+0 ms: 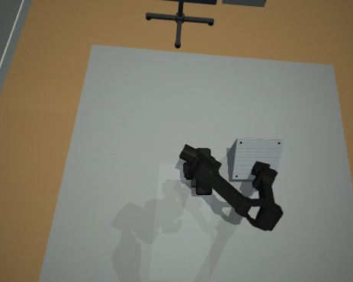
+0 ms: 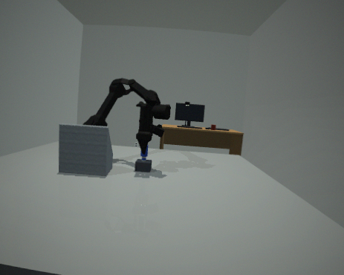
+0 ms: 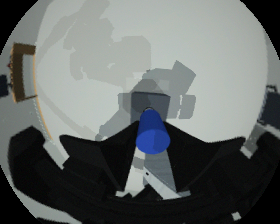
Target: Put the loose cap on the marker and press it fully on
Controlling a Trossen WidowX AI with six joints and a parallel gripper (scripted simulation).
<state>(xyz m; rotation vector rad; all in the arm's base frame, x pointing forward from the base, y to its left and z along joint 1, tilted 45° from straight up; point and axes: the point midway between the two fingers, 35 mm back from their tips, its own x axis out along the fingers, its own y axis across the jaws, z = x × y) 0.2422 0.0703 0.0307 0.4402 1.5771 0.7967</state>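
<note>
The blue cap lies 1 cm above my gripper tip. Also, from my gripper tip: dark holder block: 6 cm below.
</note>
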